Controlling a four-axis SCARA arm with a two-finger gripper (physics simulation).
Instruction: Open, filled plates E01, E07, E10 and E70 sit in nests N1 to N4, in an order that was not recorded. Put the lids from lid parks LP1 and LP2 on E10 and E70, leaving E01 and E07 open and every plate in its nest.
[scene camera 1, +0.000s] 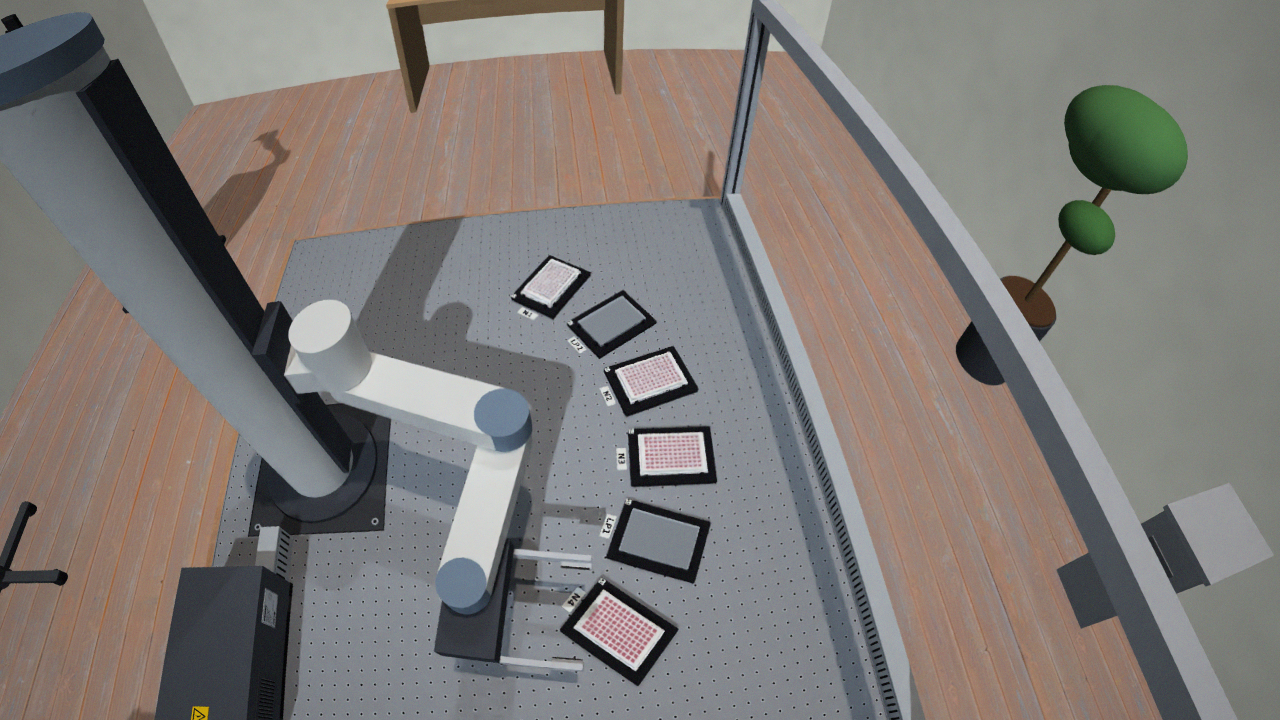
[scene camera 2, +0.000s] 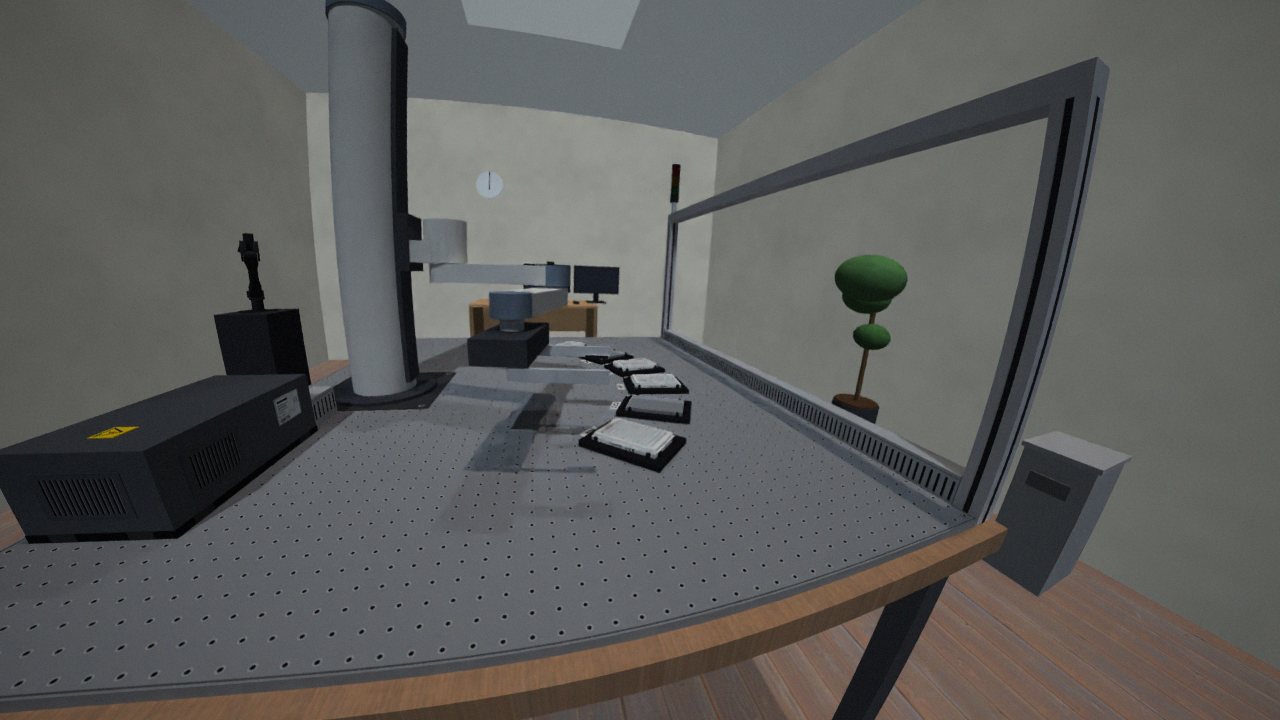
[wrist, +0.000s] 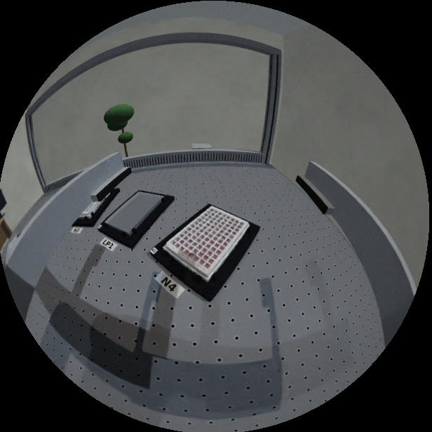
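Where they show: gripper, fingertip midpoint: (scene camera 1: 587, 612) (scene camera 2: 609, 362); arm's base, origin of the base link: (scene camera 1: 323, 468) (scene camera 2: 387, 393).
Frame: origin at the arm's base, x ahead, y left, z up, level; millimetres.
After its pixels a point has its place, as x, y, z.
My gripper (scene camera 1: 572, 614) @[520, -370, 169] (scene camera 2: 617, 364) @[520, -370, 169] (wrist: 213, 157) is open and empty, low over the table, with its fingers pointing toward nest N4. An open plate with pink wells (scene camera 1: 619, 626) @[569, -371, 33] (scene camera 2: 633, 437) @[562, -395, 39] (wrist: 210, 240) sits in N4, beyond the fingertips. A grey lid (scene camera 1: 659, 538) @[662, -220, 31] (scene camera 2: 656, 406) @[658, -239, 31] (wrist: 135, 211) lies in lid park LP1. Another grey lid (scene camera 1: 612, 320) @[644, 290, 31] lies in LP2. Open plates sit in N3 (scene camera 1: 672, 453) @[714, -57, 39] (scene camera 2: 656, 382) @[707, -91, 39] (wrist: 91, 207), N2 (scene camera 1: 650, 376) @[702, 126, 36] (scene camera 2: 634, 365) @[693, 87, 39] and N1 (scene camera 1: 551, 280) @[516, 423, 38]. I cannot read any plate codes.
A dark control box (scene camera 1: 223, 635) @[-95, -370, 127] (scene camera 2: 170, 447) @[-35, -521, 117] stands near the column (scene camera 1: 179, 268) @[60, -45, 616] (scene camera 2: 366, 205) @[25, -71, 455]. A framed guard (scene camera 1: 810, 447) @[1004, -72, 11] (scene camera 2: 805, 407) @[1004, -328, 39] (wrist: 195, 159) runs along the table side beyond the nests. A potted plant (scene camera 1: 1123, 138) (scene camera 2: 870, 277) (wrist: 119, 114) stands outside it.
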